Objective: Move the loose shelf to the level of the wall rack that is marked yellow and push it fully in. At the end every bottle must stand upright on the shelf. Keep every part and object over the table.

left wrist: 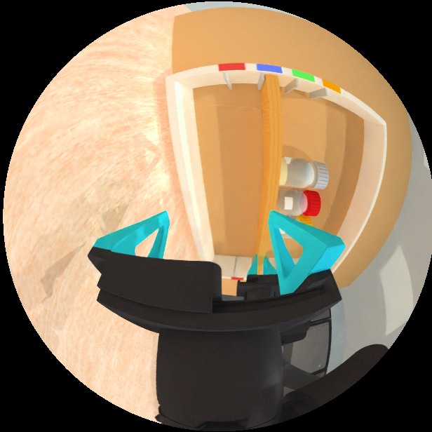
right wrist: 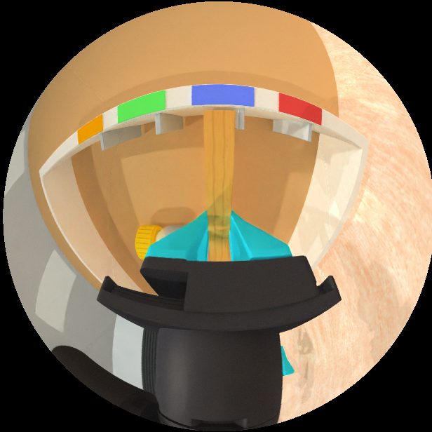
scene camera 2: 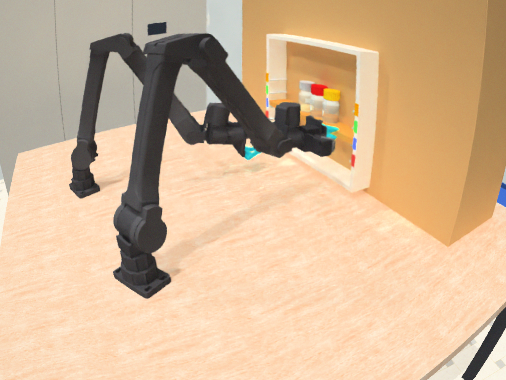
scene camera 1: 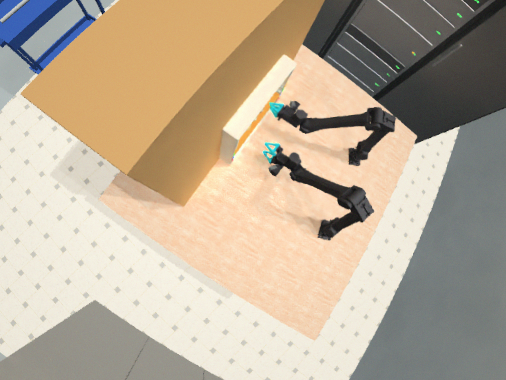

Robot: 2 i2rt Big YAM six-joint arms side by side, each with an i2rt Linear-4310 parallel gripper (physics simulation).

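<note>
The wooden shelf [scene camera 1: 250, 131] [scene camera 2: 286, 103] [left wrist: 272, 150] [right wrist: 219, 160] sits in the white wall rack [scene camera 1: 260, 97] [scene camera 2: 367, 120] [left wrist: 180, 125] at the blue mark [left wrist: 269, 68] [right wrist: 223, 95]. The yellow-orange mark [scene camera 2: 356, 109] [left wrist: 331, 86] [right wrist: 90, 129] is the topmost. White-capped [scene camera 2: 306, 97] [left wrist: 300, 173], red-capped [scene camera 2: 318, 100] [left wrist: 302, 202] and yellow-capped [scene camera 2: 331, 107] [right wrist: 148, 241] bottles stand upright on the shelf. My right gripper [scene camera 1: 271, 106] [scene camera 2: 336, 130] [right wrist: 218, 216] is shut on the shelf's front edge. My left gripper [scene camera 1: 265, 152] [scene camera 2: 251, 151] [left wrist: 218, 215] is open before the rack, its upper finger overlapping the shelf in the left wrist view.
The rack is on the front of a large tan block [scene camera 1: 190, 100] [scene camera 2: 430, 125] on the wooden table [scene camera 1: 225, 240] [scene camera 2: 280, 280]. Small grey supports [right wrist: 120, 137] line the rack's inner side. Black cabinets [scene camera 1: 440, 75] stand beyond the table.
</note>
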